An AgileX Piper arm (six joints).
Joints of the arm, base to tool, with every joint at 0 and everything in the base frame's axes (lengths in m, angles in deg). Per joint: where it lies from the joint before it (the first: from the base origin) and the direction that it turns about. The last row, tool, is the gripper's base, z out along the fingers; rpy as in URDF.
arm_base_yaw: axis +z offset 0 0 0.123
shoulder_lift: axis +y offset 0 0 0
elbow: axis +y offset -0.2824 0 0.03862
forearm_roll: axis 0.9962 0 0.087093 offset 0.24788 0 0.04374
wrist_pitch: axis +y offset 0 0 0
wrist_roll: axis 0.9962 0 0.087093 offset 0.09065 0 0.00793
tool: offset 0 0 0 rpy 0 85.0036 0
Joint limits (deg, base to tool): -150..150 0..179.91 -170..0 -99.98..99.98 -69.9..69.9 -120..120
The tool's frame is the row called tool.
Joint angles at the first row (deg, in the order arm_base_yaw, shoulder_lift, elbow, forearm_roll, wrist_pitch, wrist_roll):
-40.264, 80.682, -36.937, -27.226, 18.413, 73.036
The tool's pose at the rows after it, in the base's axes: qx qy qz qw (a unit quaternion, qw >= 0); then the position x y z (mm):
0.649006 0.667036 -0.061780 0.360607 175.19 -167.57 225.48
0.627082 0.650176 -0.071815 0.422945 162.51 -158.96 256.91
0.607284 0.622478 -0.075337 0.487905 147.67 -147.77 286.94
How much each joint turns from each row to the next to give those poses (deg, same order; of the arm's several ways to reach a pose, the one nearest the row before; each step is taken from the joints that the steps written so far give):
0.001, -7.217, 0.053, -2.914, 0.287, 0.369
-0.001, -7.507, 0.000, -3.441, 0.158, 1.583
-0.001, -7.457, -0.062, -3.406, -0.418, 2.718

